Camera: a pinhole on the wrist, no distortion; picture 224 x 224 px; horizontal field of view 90.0 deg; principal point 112.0 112.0 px. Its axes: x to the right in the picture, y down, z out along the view. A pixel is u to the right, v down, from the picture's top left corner.
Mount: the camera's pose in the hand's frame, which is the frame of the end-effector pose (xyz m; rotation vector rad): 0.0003 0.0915 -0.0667 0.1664 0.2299 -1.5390
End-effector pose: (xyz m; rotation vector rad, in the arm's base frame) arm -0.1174 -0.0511 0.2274 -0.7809 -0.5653 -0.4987
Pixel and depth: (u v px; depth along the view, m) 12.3 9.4 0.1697
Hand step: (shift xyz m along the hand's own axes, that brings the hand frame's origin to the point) -0.1503 0.1910 0.1411
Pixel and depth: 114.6 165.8 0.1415
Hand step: 0.0743 0.0548 0.0668
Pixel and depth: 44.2 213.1 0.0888
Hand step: 0.0833 0.1235 0.0297
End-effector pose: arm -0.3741 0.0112 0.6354 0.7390 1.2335 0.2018
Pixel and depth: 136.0 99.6 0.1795
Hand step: -0.0112 0.0089 0.0980
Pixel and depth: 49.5 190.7 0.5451
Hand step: 0.4011 0.2601 0.5226
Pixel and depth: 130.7 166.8 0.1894
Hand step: 0.1015 0.0161 0.1051
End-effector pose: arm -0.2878 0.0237 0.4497 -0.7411 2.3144 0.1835
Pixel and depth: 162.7 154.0 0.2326
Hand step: 0.0992 -0.0662 0.1286
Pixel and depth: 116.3 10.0 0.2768
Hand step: -0.2394 0.0051 0.2078
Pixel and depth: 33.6 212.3 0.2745
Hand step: 0.2544 0.2156 0.2379
